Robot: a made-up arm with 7 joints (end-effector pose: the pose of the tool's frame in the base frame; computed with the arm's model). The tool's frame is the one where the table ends.
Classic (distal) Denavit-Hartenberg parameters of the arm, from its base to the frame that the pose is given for. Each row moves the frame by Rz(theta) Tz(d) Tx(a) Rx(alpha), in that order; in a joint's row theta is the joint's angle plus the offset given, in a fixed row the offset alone. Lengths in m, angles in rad.
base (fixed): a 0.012, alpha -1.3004, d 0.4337, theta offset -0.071
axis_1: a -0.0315, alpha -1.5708, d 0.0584, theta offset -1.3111
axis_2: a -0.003, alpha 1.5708, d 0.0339, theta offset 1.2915
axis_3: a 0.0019, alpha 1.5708, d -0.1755, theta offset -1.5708
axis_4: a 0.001, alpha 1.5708, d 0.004, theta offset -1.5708
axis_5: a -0.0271, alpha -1.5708, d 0.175, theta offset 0
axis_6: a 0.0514, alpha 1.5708, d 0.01, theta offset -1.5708
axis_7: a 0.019, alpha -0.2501, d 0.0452, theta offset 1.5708
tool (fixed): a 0, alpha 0, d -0.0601, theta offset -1.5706
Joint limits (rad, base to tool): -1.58..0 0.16..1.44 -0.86..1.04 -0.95..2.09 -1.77..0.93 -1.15..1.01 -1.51..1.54
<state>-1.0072 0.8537 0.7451 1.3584 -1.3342 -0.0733 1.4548</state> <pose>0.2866 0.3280 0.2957 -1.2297 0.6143 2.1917</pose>
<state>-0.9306 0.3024 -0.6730 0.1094 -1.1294 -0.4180 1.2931</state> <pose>0.3401 -0.0386 0.3741 -0.7126 -0.0995 0.5492</pose>
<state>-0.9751 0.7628 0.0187 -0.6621 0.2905 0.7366 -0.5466</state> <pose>0.2299 0.0740 0.5568 0.9722 -0.7311 -0.3023</pose>
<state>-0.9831 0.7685 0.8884 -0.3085 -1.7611 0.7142 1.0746</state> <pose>0.2127 0.2212 0.5439 -0.9527 -0.6128 0.3291</pose>
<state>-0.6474 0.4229 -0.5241 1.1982 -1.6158 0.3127 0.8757</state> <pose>0.2512 0.1727 0.1134 -0.1842 1.1383 1.0771</pose>
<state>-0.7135 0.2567 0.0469 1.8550 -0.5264 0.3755 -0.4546</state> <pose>0.1618 0.1604 0.0548 -0.6437 1.2941 0.1926</pose>
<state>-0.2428 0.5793 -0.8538 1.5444 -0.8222 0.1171 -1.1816</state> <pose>0.0706 0.2942 0.0656 -0.5352 1.4010 -0.4194</pose>
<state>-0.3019 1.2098 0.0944 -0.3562 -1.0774 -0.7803 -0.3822</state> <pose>0.2641 0.1555 0.4903 0.0956 -1.2910 -0.7871</pose>
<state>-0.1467 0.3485 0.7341 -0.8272 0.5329 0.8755 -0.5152</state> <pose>0.1450 0.2017 0.4186 0.6944 -0.0070 0.5033</pose>
